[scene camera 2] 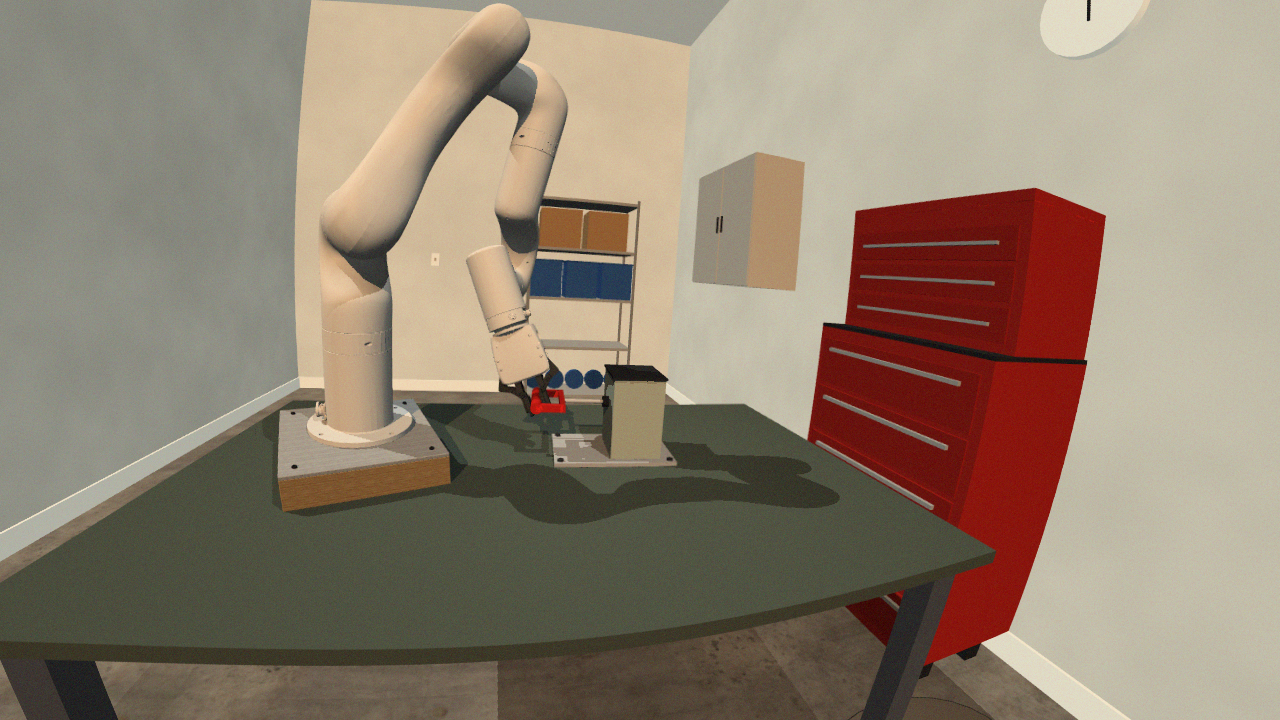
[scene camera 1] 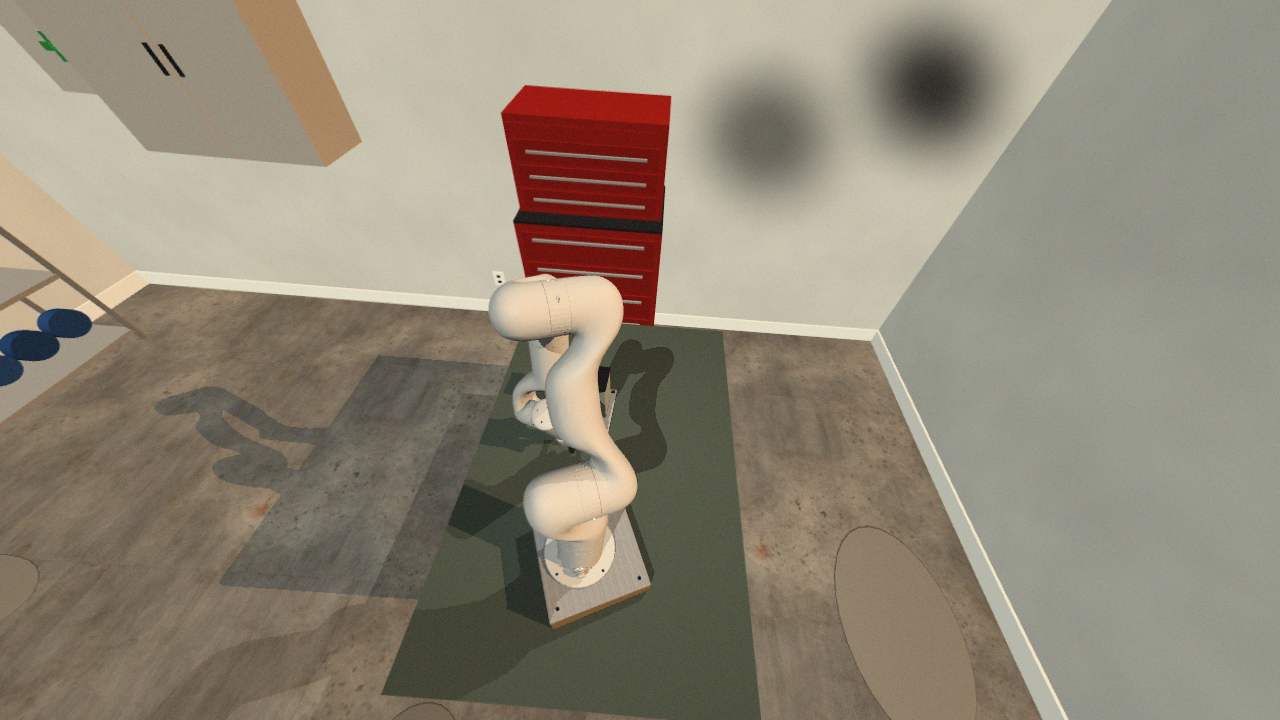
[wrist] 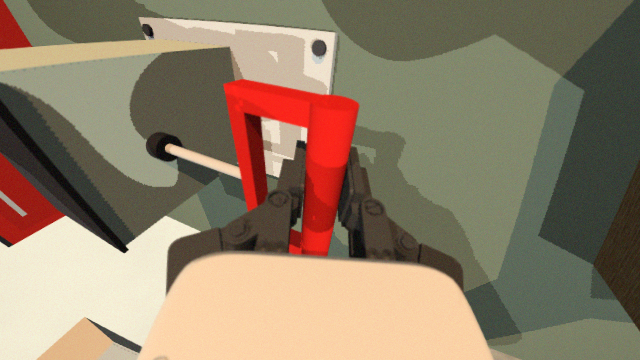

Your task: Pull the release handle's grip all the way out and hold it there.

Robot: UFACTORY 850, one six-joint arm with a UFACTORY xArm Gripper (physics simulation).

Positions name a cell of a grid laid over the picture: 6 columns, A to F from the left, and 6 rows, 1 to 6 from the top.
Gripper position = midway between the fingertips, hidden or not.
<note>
In view: the gripper (scene camera 2: C4) and a pale base plate (wrist: C1).
The gripper shows as well in the wrist view (wrist: D3).
</note>
